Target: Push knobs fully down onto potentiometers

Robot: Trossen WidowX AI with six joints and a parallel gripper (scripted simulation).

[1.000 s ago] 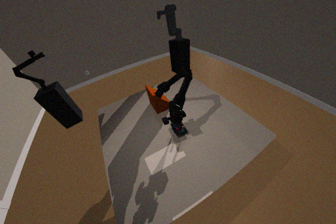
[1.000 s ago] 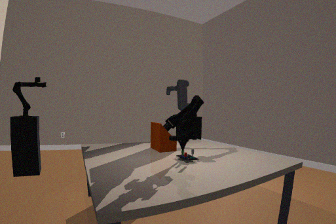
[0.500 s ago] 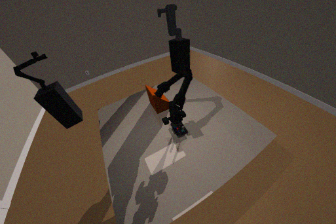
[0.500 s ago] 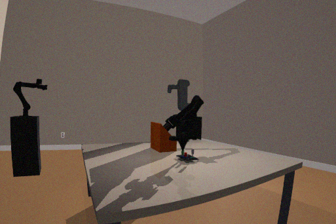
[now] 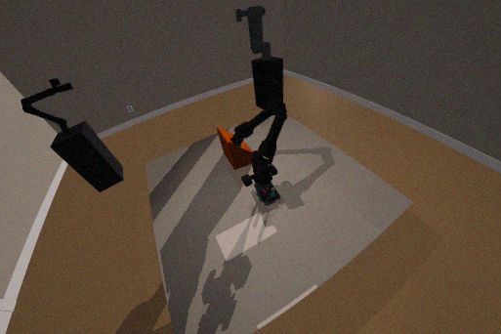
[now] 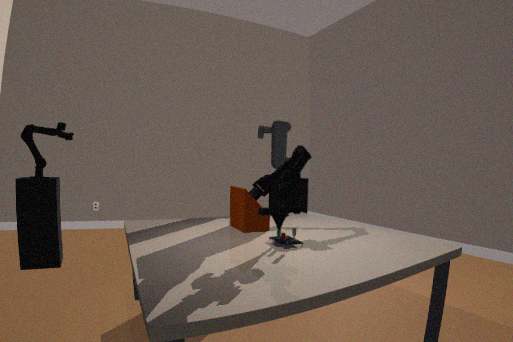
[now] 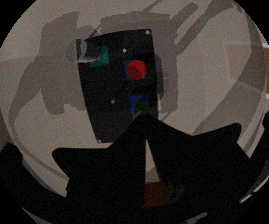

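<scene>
My gripper tip is 20 mm above the green knob. Also, from my gripper tip: white knob (70 mm ahead, 30 mm to the left, 10 mm below).
</scene>
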